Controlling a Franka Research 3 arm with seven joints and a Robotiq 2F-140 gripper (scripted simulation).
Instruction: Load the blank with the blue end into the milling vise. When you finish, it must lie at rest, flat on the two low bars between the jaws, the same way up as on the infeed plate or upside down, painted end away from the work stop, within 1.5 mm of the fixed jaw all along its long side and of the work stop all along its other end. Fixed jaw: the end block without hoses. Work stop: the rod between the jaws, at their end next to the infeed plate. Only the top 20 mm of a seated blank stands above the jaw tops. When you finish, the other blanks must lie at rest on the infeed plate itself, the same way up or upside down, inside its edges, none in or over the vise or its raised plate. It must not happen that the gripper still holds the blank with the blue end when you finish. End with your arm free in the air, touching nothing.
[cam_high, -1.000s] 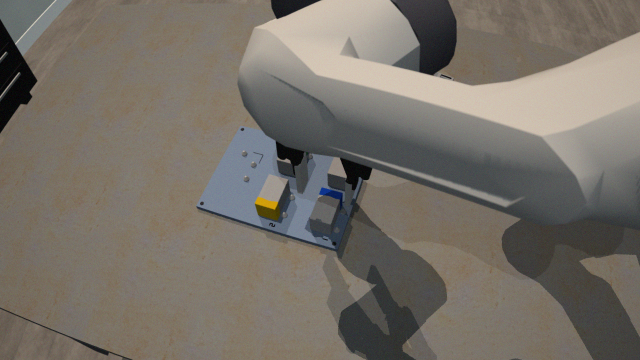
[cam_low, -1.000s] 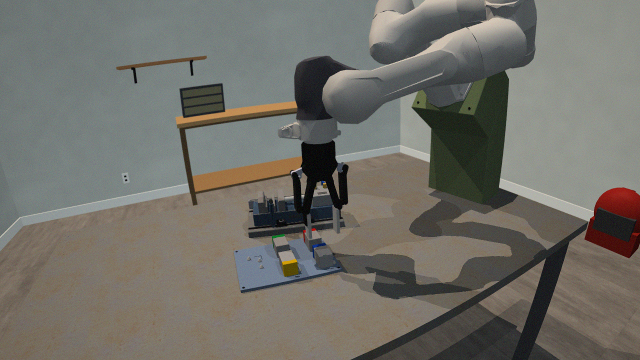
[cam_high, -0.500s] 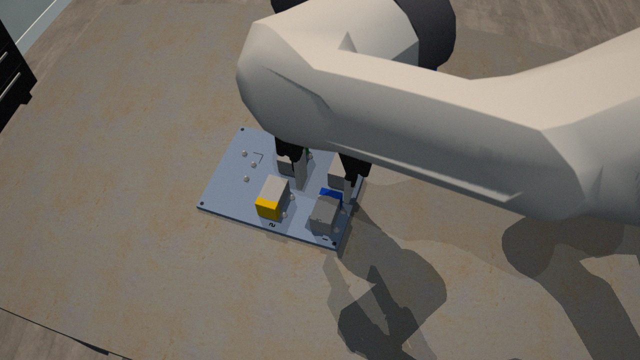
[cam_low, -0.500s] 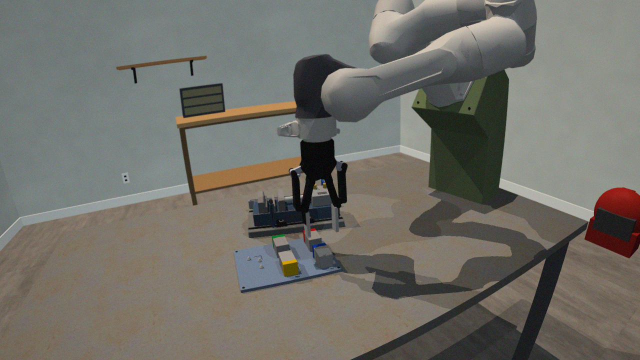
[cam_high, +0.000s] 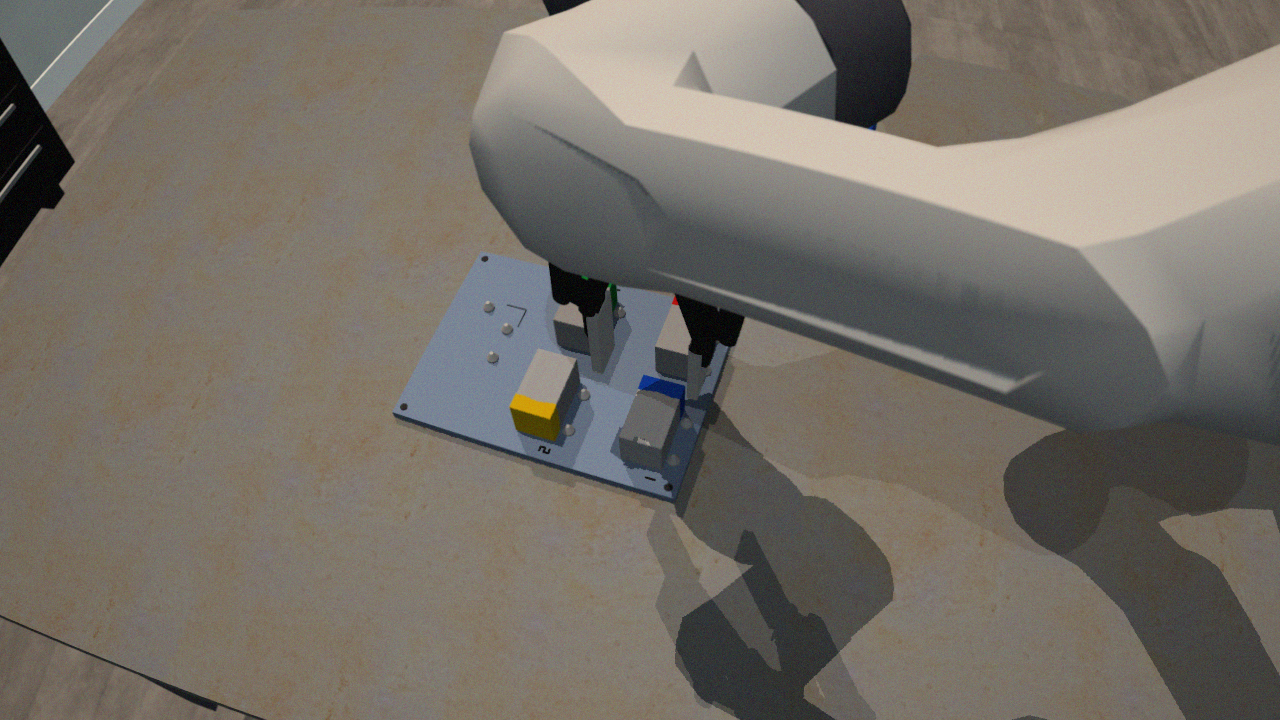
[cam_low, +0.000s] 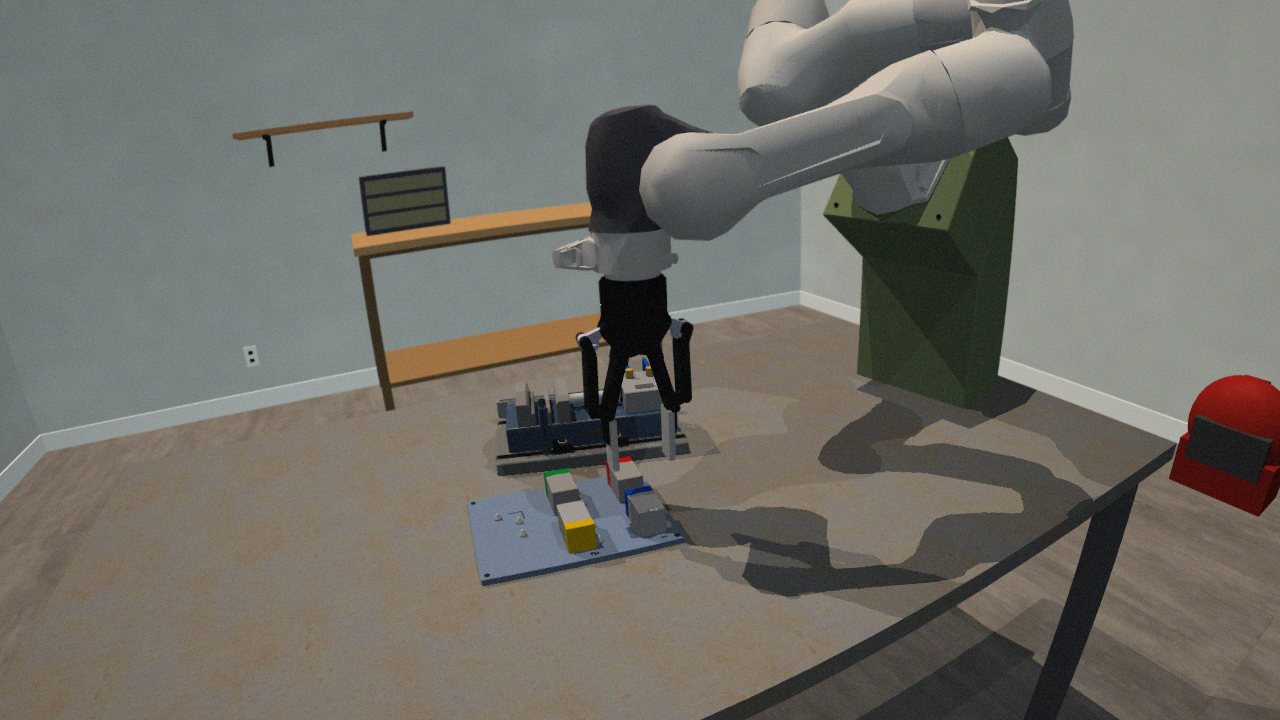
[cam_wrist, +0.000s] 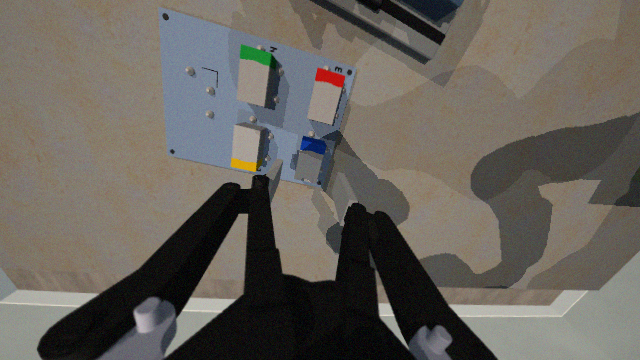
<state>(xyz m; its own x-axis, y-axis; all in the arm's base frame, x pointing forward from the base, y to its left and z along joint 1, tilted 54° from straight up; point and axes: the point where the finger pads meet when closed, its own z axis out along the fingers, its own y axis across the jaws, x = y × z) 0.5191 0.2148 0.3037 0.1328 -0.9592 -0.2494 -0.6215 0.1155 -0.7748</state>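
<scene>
My hand is 100 mm above the blue-ended blank. Also, from my hand: red-ended blank: 100 mm below, 90 mm to the right, 20 mm ahead; infeed plate: 120 mm below, 100 mm ahead, 20 mm to the right; yellow-ended blank: 100 mm below, 90 mm ahead, 20 mm to the left.
</scene>
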